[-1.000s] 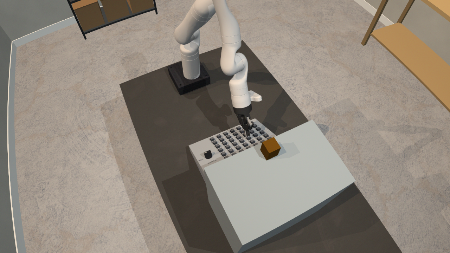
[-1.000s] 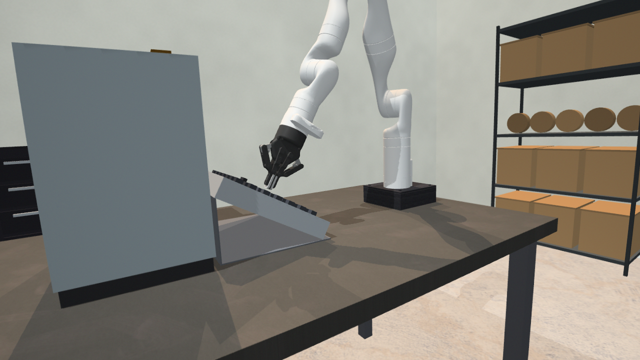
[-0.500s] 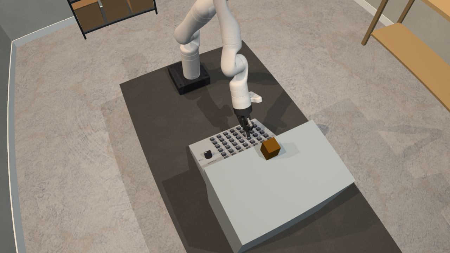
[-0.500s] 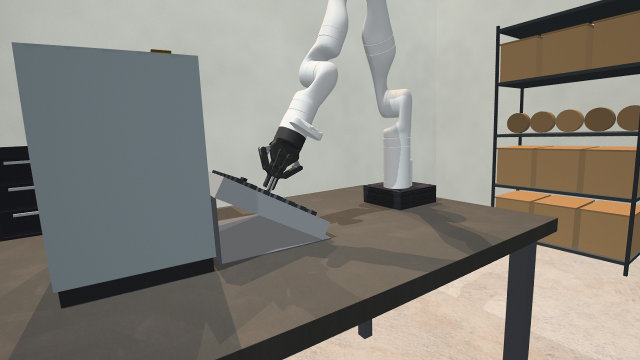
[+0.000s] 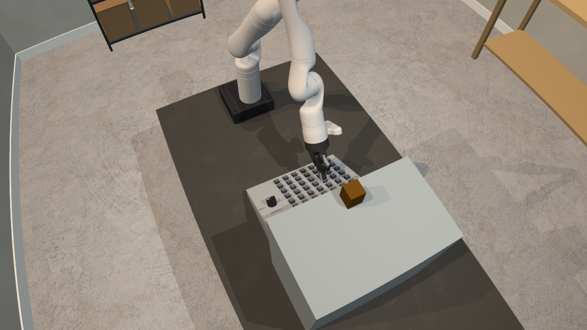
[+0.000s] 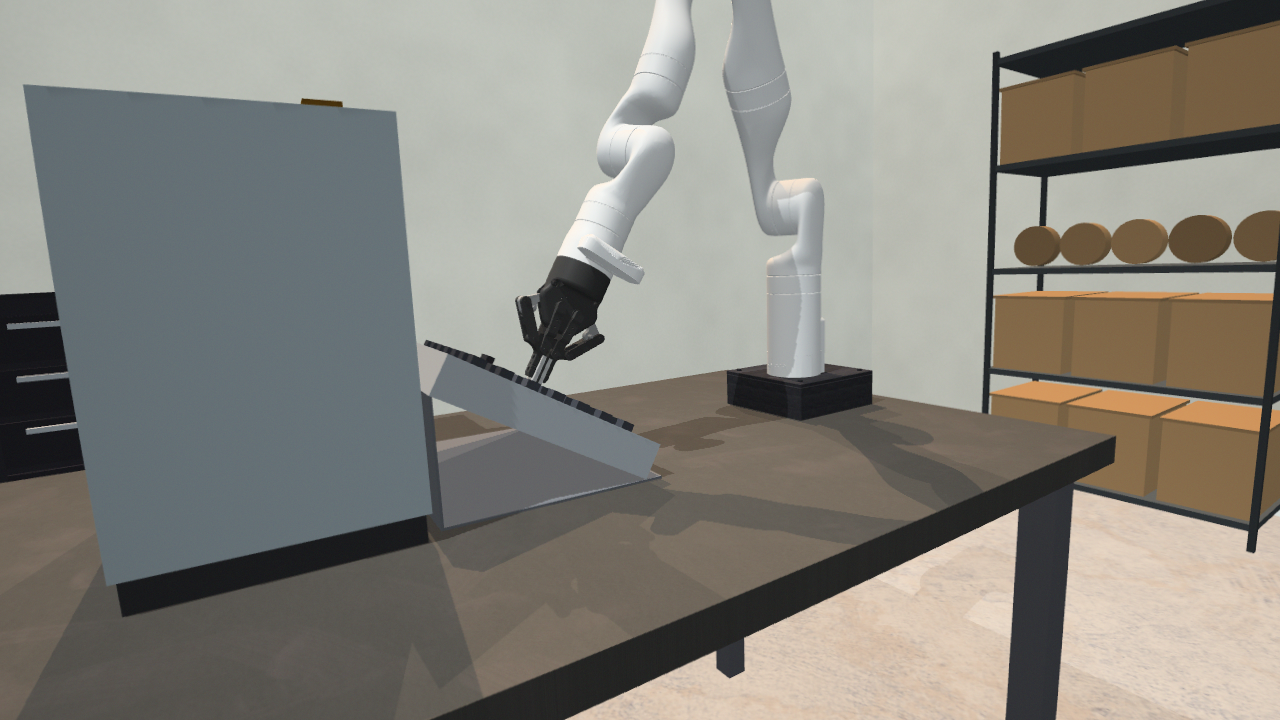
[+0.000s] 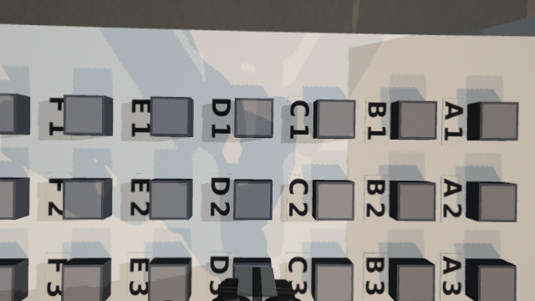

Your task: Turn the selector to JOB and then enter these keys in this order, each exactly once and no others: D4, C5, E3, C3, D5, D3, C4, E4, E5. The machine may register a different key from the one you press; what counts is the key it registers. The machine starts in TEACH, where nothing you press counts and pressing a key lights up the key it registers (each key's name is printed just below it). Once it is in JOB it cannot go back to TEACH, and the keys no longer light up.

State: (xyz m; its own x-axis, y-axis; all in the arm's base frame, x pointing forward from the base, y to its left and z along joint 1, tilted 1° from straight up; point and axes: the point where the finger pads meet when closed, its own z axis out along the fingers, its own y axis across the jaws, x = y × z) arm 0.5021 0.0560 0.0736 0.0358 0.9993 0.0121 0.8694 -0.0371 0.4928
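The key E2 lies 40 mm to the left of my hand, 40 mm below it and 20 mm behind it. The rest, counted from my hand: key E1: 70 mm to the left, 40 mm below, 20 mm behind; then key D1: 70 mm to the left, 20 mm below, 10 mm ahead; then sloped keypad panel: 80 mm to the right, 60 mm below, 30 mm ahead.
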